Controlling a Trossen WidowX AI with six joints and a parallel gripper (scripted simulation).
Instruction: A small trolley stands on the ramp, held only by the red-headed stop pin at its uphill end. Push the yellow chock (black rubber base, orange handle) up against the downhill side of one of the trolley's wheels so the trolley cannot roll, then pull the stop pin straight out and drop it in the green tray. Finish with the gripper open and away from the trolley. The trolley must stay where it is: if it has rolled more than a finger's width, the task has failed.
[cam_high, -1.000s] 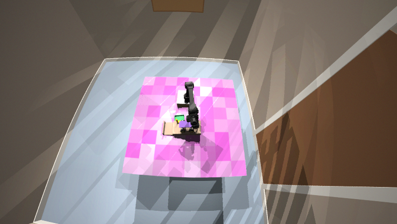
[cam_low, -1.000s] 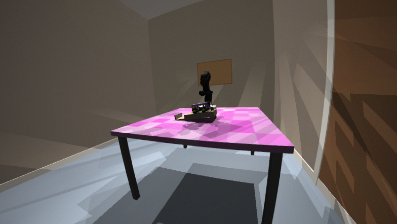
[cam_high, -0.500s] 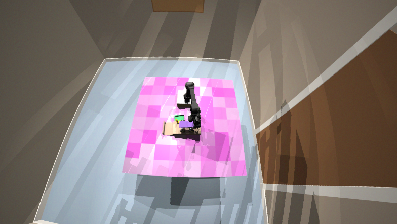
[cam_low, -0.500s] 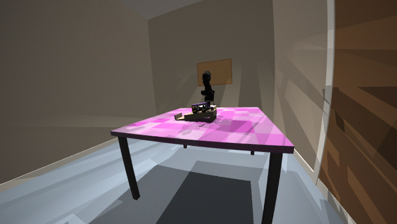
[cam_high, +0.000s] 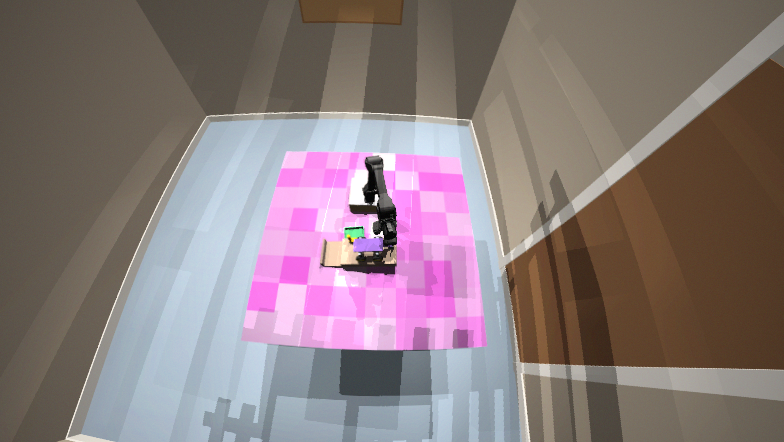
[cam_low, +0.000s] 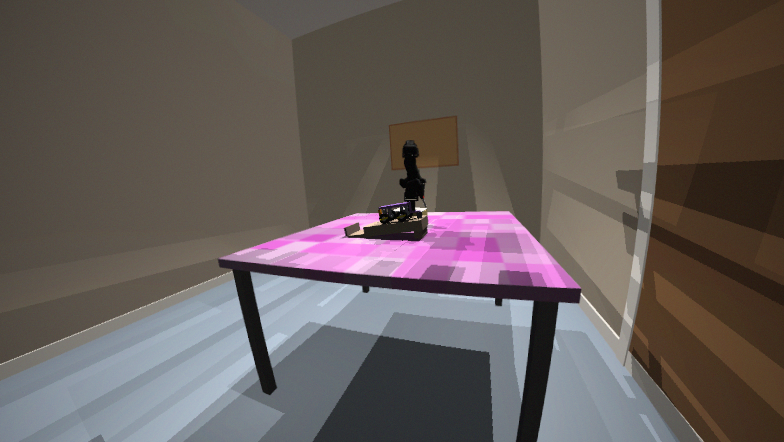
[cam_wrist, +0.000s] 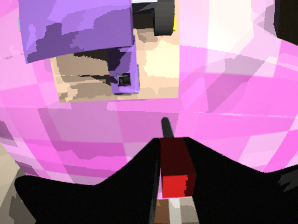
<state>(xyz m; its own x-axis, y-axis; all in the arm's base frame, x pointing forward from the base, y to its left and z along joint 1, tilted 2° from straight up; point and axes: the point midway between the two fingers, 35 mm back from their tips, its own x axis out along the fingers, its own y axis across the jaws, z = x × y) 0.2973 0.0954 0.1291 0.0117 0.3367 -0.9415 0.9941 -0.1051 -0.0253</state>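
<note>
The green tray is 100 mm behind my gripper tip, 220 mm to the right of it and 190 mm below it. Also, from my gripper tip: red-headed stop pin: right at my gripper tip; purple trolley: 40 mm ahead, 130 mm to the right, 60 mm below; ramp: 40 mm ahead, 140 mm to the right, 130 mm below.
</note>
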